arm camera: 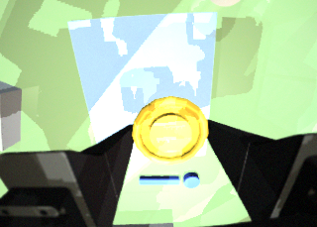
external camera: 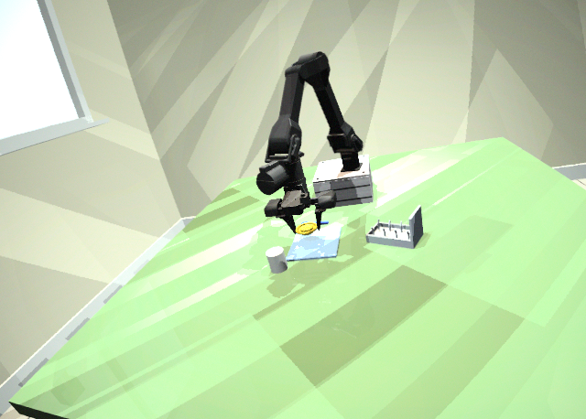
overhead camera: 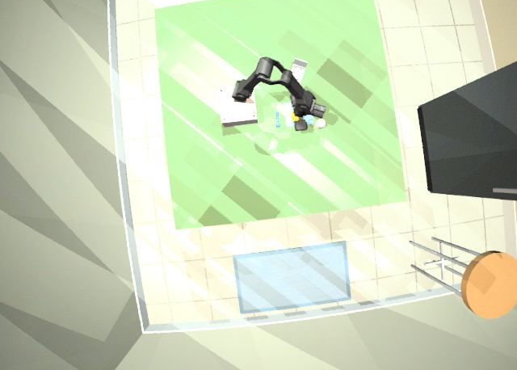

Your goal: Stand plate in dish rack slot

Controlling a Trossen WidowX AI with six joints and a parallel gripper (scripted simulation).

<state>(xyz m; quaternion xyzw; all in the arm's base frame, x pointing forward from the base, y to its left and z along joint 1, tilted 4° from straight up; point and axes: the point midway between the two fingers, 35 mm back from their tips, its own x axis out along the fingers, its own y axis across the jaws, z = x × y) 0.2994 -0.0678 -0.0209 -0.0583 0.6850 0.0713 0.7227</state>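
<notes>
Right now the pale blue mat is 2 cm ahead of my gripper tip, 2 cm to the left of it and 3 cm below it. Round my gripper tip: yellow plate 1 cm above; then dish rack 1 cm behind, 23 cm to the left, 1 cm below.
</notes>
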